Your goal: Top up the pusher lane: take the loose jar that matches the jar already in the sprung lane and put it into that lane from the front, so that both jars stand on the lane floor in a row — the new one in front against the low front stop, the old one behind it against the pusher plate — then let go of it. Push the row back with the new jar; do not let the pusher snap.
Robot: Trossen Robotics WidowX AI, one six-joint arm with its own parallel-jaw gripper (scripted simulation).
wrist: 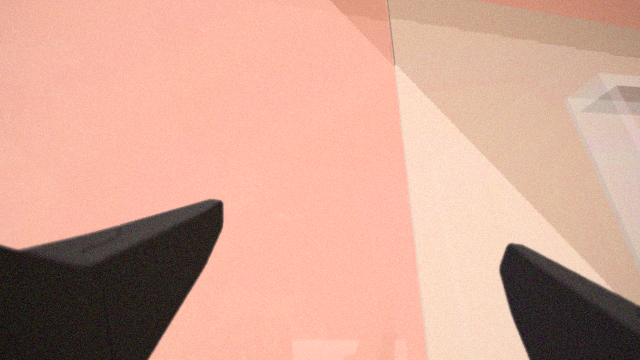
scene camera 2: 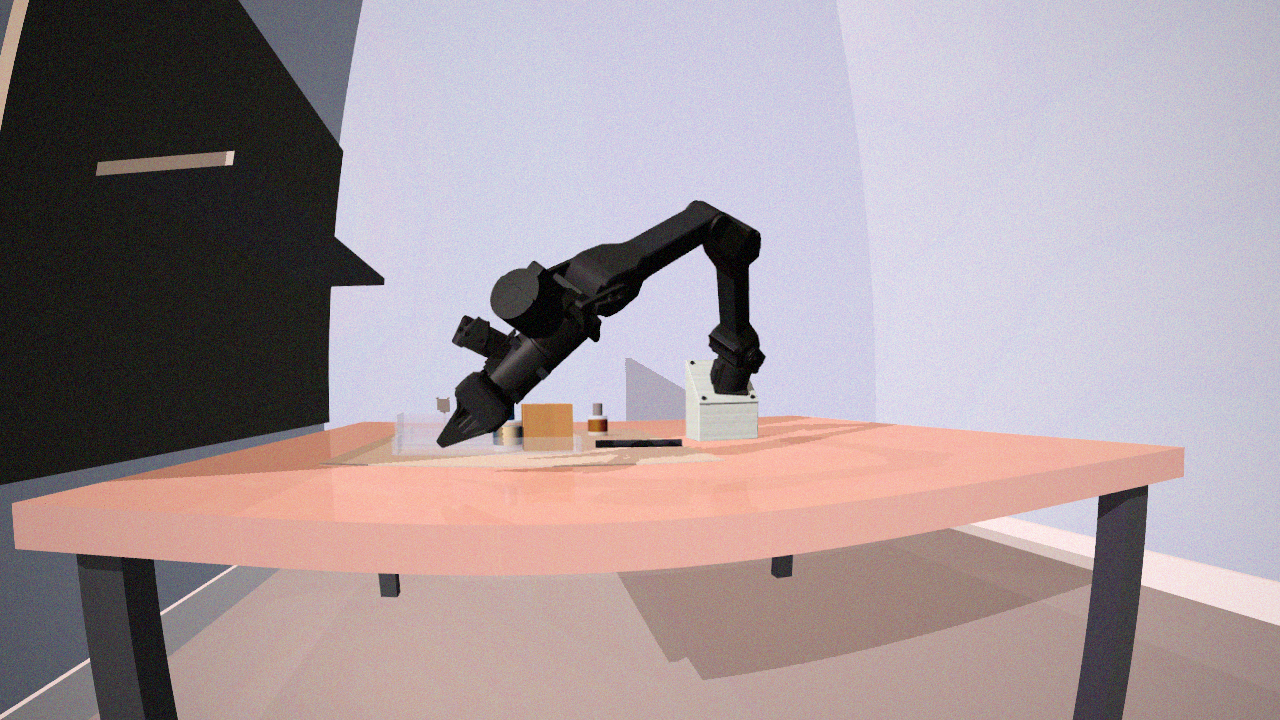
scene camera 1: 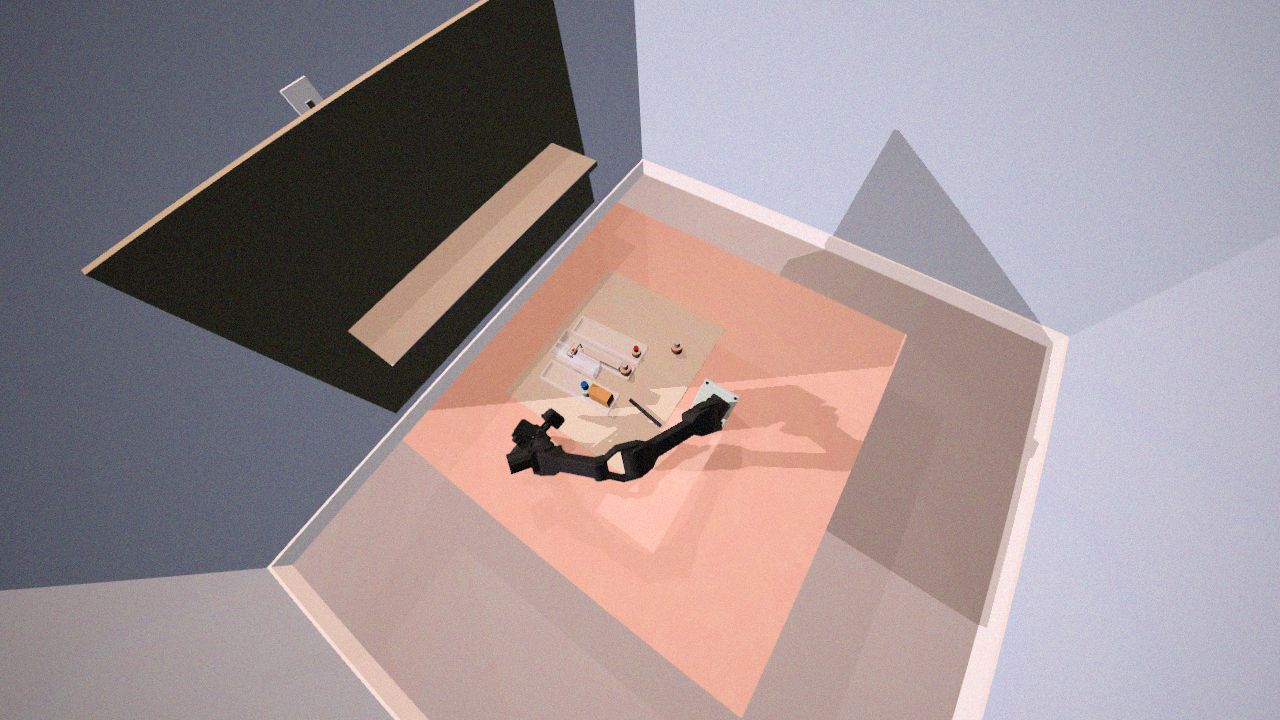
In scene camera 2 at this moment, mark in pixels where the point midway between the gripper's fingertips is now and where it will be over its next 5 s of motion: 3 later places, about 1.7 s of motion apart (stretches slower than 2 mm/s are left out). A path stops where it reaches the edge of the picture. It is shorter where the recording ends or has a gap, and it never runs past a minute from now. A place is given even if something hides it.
My gripper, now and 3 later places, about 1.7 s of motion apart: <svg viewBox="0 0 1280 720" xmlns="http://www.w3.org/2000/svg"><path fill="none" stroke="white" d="M449 434L596 394L597 417L574 400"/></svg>
